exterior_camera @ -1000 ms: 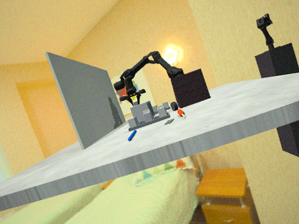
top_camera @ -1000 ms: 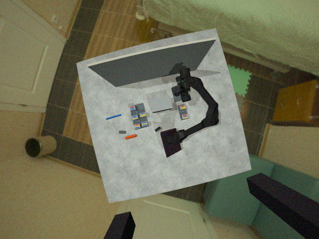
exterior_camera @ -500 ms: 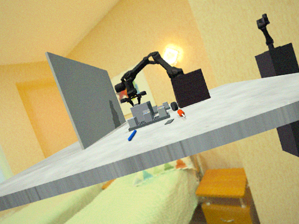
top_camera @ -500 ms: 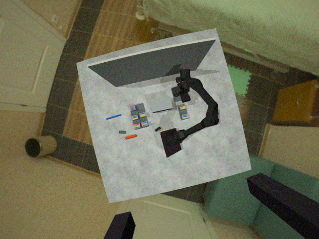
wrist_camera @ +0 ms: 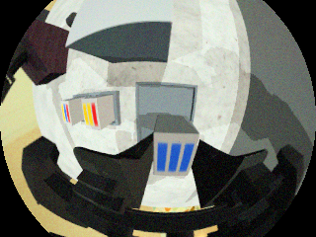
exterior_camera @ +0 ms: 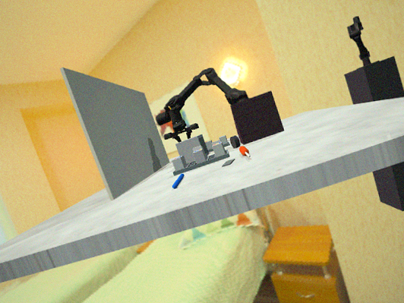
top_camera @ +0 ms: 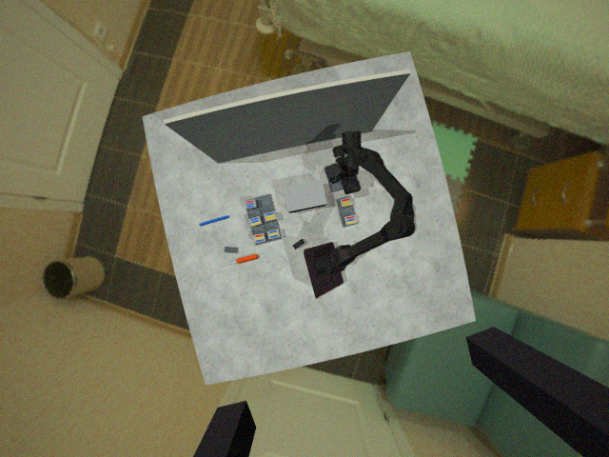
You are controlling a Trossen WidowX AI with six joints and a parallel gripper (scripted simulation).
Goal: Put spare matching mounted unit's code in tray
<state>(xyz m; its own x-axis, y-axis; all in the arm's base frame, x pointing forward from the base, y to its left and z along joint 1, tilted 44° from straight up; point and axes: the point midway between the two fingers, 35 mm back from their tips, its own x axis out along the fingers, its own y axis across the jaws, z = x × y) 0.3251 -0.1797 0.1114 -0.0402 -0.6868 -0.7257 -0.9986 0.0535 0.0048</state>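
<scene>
Right now the dark grey tray is 60 mm below my gripper tip and 10 mm behind it. The rest, counted from my gripper tip: blue pen 600 mm to the left, 60 mm below, 20 mm behind; then grey rack 390 mm to the left, 80 mm behind, 50 mm below; then grey panel 200 mm ahead, 160 mm to the left, 160 mm above.
</scene>
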